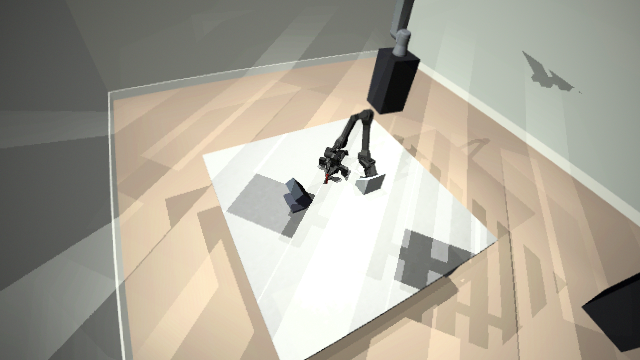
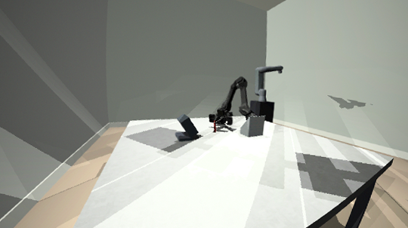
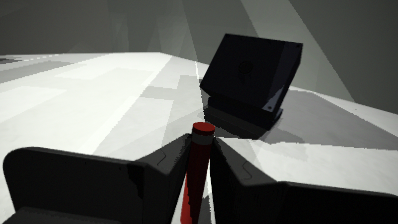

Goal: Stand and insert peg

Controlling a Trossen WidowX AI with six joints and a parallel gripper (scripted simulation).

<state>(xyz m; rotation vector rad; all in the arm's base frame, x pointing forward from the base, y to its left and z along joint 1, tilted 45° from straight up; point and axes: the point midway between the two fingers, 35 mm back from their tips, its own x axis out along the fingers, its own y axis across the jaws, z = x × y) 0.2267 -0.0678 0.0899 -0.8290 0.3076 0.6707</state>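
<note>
Right now the red peg is 1 cm below my gripper tip. The rest, counted from my gripper tip: dark sloped panel (20 cm ahead, 8 cm to the left, 1 cm above).
</note>
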